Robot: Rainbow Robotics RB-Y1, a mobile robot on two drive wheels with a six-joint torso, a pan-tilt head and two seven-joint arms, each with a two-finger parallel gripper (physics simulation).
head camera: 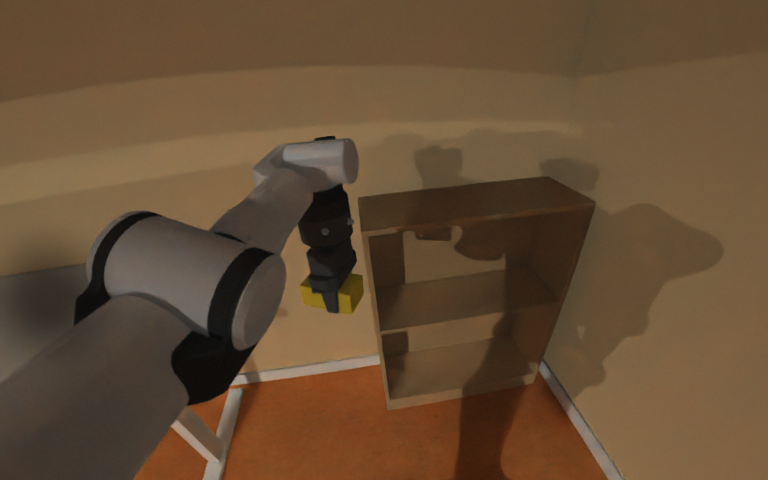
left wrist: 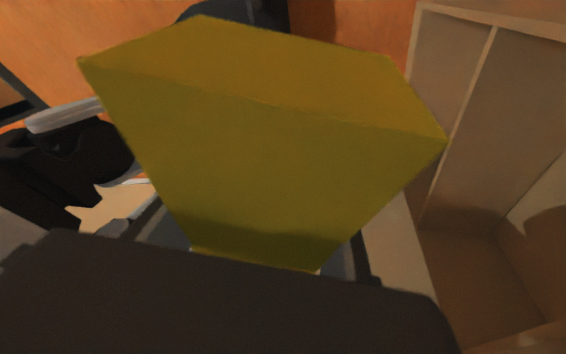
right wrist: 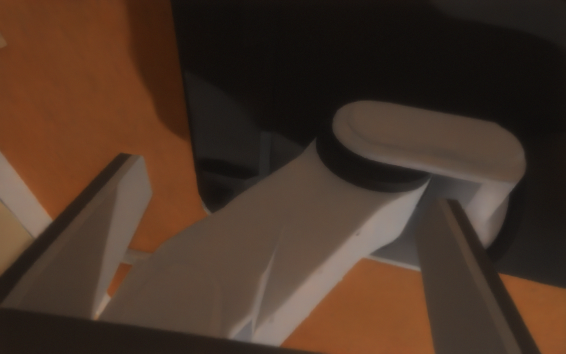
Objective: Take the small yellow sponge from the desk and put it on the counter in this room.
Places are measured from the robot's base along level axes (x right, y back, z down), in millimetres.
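Where they show: left gripper, fingertip midpoint: (head camera: 340,300); right gripper, fingertip midpoint: (right wrist: 285,194).
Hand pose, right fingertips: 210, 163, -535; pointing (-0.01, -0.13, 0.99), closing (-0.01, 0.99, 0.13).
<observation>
After its pixels a point has its place, as x, y, z.
The small yellow sponge (head camera: 352,294) {-64, -240, -1140} (left wrist: 270,155) is a yellow block, held in the air in front of the wall, left of the shelf in the head view. My left gripper (head camera: 332,298) {-94, -269, -1103} points down and is shut on it, with a dark finger across its near side. In the left wrist view the sponge hides much of the fingers. My right gripper (right wrist: 285,194) {210, 163, -535} is open, its two fingers wide apart with no object between them. A grey top (head camera: 33,322) {-1136, -420, -950} shows partly behind my left arm at the left; I cannot tell whether it is the desk or the counter.
A brown open shelf unit (head camera: 470,204) {301, -735, -1060} (left wrist: 500,21) {-61, -611, -613} stands in the corner close to the right of the sponge. A white table leg (head camera: 198,433) {-873, -410, -265} stands on the orange floor (head camera: 334,424) {-342, -558, 0} at the lower left. A wall (head camera: 690,339) {851, -292, -790} is at the right.
</observation>
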